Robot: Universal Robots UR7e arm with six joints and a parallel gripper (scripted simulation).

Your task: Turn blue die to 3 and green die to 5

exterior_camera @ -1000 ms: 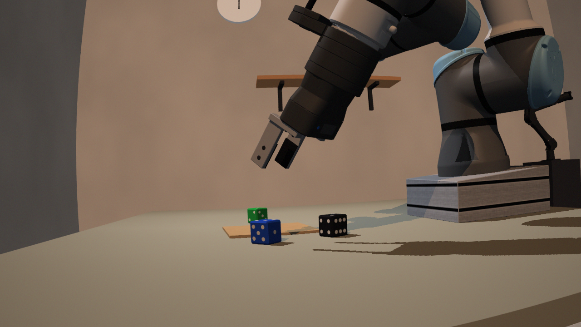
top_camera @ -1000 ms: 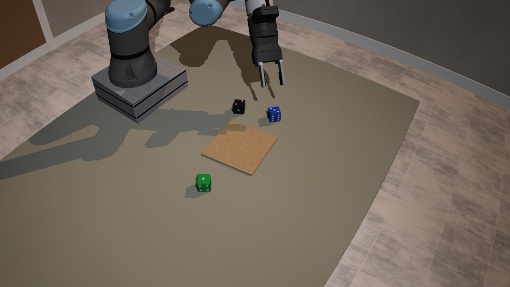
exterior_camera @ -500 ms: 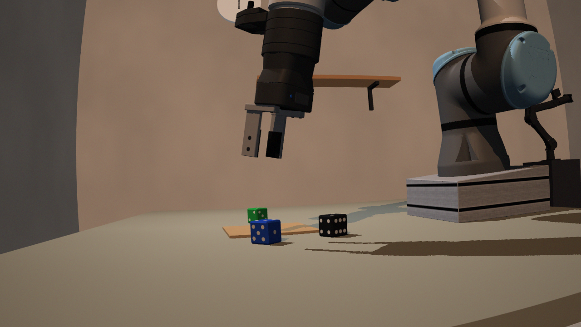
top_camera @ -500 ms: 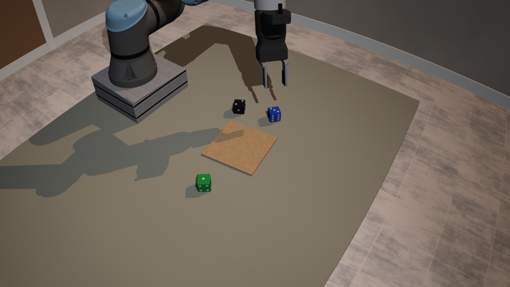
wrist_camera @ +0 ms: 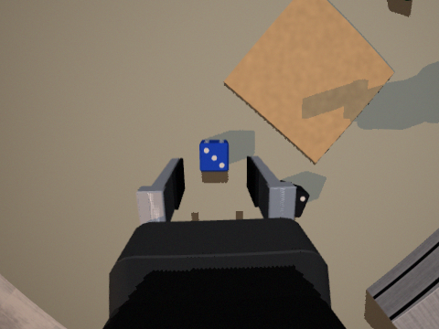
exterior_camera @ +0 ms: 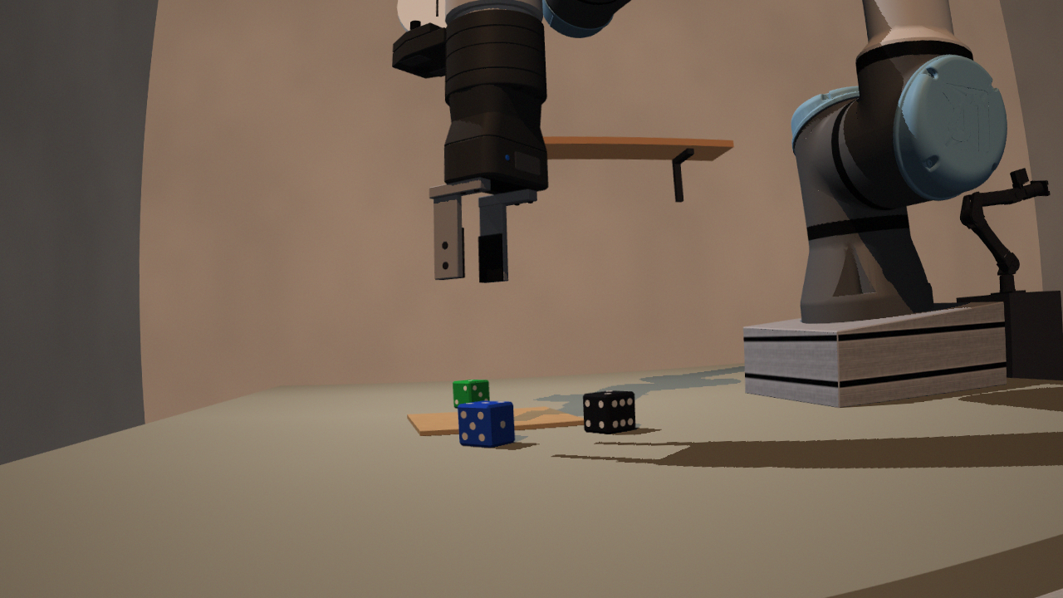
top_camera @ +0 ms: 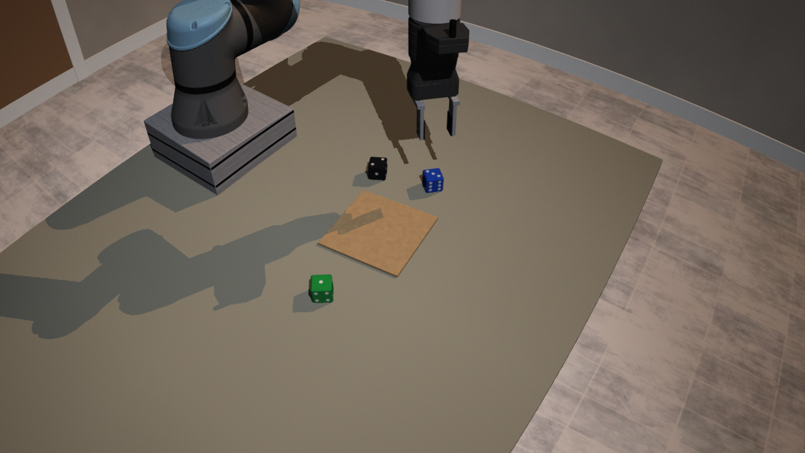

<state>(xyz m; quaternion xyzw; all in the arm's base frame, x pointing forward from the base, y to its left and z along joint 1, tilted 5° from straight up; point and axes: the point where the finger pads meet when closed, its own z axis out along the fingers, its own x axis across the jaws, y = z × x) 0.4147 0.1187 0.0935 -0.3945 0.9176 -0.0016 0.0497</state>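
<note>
My gripper is now 10 mm to the right of the blue die and 120 mm above it. Also, from my hand: green die 10 mm behind, 280 mm to the right, 120 mm below; then brown mat 20 mm behind, 130 mm to the right, 130 mm below; then black die 100 mm behind, 20 mm to the right, 120 mm below.
</note>
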